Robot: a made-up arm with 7 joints.
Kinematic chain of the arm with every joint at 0, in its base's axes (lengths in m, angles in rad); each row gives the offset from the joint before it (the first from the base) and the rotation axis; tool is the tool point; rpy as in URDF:
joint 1: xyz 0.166 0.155 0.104 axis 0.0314 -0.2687 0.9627
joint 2: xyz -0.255 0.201 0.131 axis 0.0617 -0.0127 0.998
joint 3: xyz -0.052 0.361 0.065 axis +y
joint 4: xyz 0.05 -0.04 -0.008 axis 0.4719 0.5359 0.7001
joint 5: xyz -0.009 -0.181 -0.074 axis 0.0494 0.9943 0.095
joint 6: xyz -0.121 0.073 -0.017 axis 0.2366 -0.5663 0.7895
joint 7: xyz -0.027 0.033 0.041 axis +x
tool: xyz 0.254 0.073 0.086 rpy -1.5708 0 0
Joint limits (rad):
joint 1: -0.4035..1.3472
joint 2: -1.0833..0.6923
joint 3: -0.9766..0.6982
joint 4: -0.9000..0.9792
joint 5: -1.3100..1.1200
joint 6: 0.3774..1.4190
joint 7: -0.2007..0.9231
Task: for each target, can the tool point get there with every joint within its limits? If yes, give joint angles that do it. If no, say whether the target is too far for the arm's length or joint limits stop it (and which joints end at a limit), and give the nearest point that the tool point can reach.
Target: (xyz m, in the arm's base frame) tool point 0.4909 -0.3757 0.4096
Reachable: no: joint limits stop it (at a limit: joint 1, joint 2, joint 4, joint 5, joint 6) | nearest point 0.3770 0.2360 0.3123 | short by 0.630 m
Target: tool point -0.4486 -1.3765 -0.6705
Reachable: no: too far | nearest point -0.2930 -0.4879 -0.1080 | short by 1.063 m
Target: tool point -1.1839 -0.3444 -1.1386
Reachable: no: too far | nearest point -0.5039 -0.1773 -0.1886 | short by 1.180 m
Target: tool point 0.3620 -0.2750 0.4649
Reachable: no: joint limits stop it (at a limit: joint 1, joint 2, joint 4, joint 5, joint 6) | nearest point 0.3776 0.2399 0.3310 | short by 0.532 m
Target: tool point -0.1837 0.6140 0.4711
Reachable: yes | joints 0.0740 0.2490 0.4869 -0.0179 0.2376 1.2249 0.8240
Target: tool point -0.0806 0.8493 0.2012
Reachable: yes | joints -0.1242 -0.1114 -0.5228 -0.7453 -0.6482 0.9608 0.4963
